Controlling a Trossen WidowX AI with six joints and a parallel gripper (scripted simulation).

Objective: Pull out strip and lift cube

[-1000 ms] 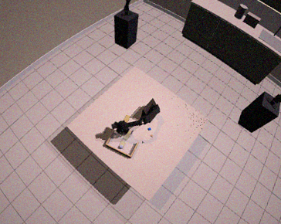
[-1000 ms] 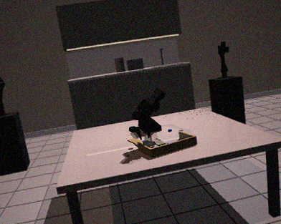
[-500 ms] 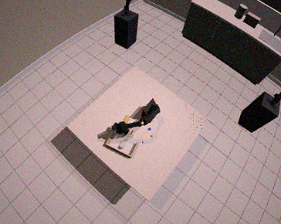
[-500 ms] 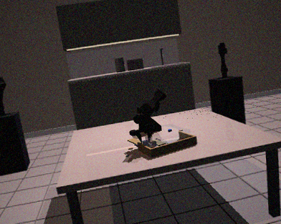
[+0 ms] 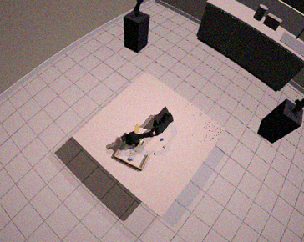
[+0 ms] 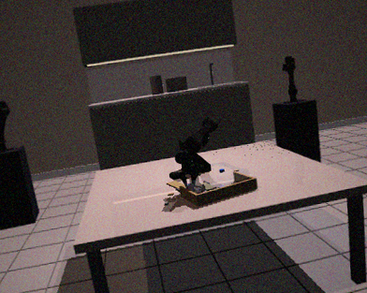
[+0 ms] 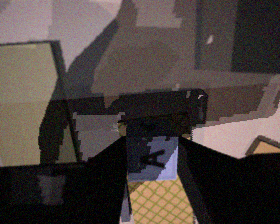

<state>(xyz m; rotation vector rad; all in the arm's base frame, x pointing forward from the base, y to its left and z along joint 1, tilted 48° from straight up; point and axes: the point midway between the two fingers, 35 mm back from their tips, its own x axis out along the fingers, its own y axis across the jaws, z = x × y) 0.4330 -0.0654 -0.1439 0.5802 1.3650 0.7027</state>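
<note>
My gripper tip is now 10 cm to the left of the tan piece, 1 cm past it and 1 cm above it. From my gripper tip the other things lie so: blue object (26 cm to the left, 23 cm behind, 1 cm below).
</note>
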